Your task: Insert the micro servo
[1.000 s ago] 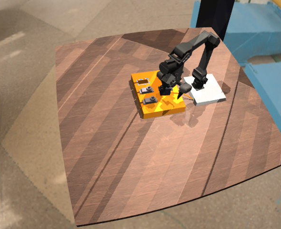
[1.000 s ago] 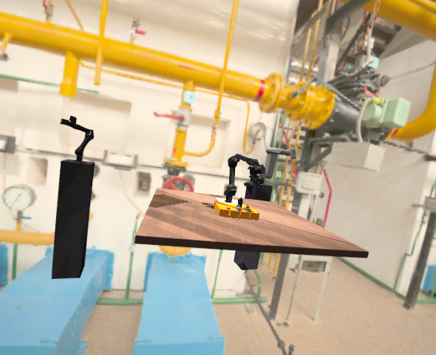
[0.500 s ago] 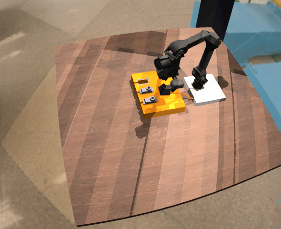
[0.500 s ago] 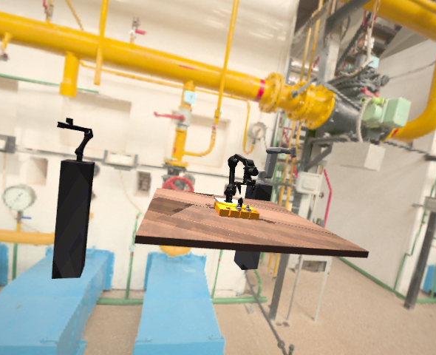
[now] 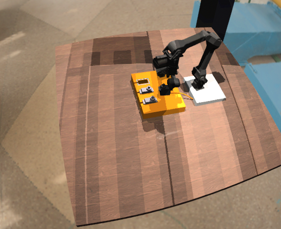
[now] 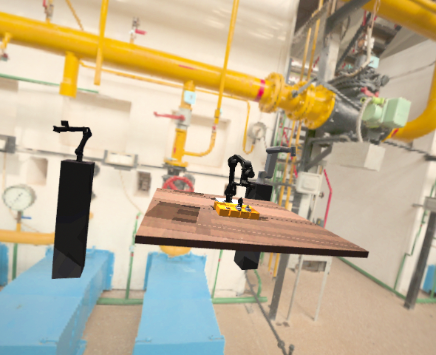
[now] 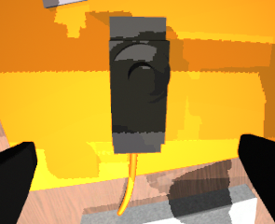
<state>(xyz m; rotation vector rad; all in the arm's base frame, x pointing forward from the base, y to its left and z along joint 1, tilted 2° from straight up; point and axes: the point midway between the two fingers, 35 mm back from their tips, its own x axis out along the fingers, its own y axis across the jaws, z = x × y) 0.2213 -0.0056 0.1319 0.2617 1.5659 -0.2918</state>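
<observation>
The orange deck is 10 mm behind my gripper tip, 40 mm to the right of it and 110 mm below it.
</observation>
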